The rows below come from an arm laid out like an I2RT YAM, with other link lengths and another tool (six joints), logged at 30 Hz.
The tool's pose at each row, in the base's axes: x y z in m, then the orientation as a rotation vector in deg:
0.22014, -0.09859, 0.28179, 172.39, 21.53, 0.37
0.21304, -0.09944, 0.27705, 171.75, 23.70, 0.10
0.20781, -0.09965, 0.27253, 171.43, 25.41, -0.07
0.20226, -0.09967, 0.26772, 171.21, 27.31, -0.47
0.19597, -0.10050, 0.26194, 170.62, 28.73, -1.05
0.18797, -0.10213, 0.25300, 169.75, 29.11, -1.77
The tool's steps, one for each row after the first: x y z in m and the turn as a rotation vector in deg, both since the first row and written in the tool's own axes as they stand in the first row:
-0.00705, -0.00144, 0.00468, -0.33, -0.14, -1.48
-0.01213, -0.00301, 0.00910, -0.40, -0.20, -2.63
-0.01747, -0.00487, 0.01378, -0.31, -0.38, -3.91
-0.02371, -0.00624, 0.01951, -0.61, -0.75, -4.91
-0.03179, -0.00761, 0.02843, -1.34, -1.31, -5.28

